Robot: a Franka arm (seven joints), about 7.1 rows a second.
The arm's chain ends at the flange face. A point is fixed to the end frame.
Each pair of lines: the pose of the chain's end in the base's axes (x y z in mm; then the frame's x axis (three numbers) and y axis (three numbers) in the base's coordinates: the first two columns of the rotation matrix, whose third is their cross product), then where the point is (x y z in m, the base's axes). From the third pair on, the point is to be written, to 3 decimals.
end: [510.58, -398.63, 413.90, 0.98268, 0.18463, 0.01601, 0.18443, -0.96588, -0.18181]
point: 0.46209 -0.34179 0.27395
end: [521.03, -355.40, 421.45, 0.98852, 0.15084, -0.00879, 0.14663, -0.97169, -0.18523]
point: 0.47102 -0.29698 0.28269
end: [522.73, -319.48, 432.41, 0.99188, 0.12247, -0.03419, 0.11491, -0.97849, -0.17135]
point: 0.471 -0.262 0.294
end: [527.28, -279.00, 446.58, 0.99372, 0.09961, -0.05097, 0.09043, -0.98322, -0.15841]
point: 0.475 -0.222 0.308
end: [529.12, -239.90, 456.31, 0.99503, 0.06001, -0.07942, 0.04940, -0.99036, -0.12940]
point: 0.475 -0.186 0.317
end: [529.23, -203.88, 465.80, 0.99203, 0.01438, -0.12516, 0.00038, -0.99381, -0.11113]
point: 0.471 -0.150 0.328
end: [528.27, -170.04, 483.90, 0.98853, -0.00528, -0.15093, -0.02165, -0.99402, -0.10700]
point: 0.468 -0.115 0.348
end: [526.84, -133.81, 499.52, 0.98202, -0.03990, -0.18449, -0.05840, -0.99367, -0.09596]
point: 0.464 -0.078 0.365
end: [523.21, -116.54, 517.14, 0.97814, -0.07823, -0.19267, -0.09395, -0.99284, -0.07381]
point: 0.461 -0.062 0.382
